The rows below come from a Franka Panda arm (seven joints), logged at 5 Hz.
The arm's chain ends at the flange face. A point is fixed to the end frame.
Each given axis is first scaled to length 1.
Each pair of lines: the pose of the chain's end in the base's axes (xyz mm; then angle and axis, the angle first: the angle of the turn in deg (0 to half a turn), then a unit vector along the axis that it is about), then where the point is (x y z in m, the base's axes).
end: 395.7 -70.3 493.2 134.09 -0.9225 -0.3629 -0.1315
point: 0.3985 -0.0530 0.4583
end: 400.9 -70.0 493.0 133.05 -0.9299 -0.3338 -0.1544
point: 0.4051 -0.0518 0.4587
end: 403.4 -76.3 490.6 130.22 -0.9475 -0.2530 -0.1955
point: 0.4100 -0.0564 0.4576
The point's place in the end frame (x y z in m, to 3 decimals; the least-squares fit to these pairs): -0.006 0.014 0.036
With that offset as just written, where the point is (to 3 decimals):
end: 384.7 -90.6 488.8 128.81 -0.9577 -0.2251 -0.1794
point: 0.390 -0.070 0.456
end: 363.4 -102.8 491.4 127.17 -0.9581 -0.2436 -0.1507
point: 0.366 -0.082 0.459
